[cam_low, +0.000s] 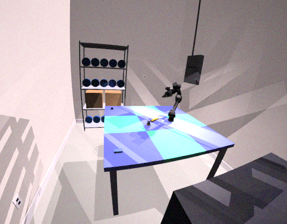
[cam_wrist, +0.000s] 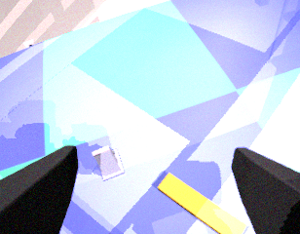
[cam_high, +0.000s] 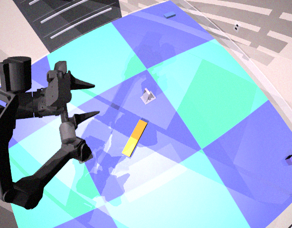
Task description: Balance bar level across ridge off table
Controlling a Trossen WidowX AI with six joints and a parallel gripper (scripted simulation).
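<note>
My gripper tip is now 4 cm short of the orange bar, 4 cm to the left of it and 31 cm above it. Also, from my gripper tip: small purple cube 56 cm ahead, 50 cm to the right, 30 cm below; then small blue block 56 cm ahead, 50 cm to the left, 31 cm below.
</note>
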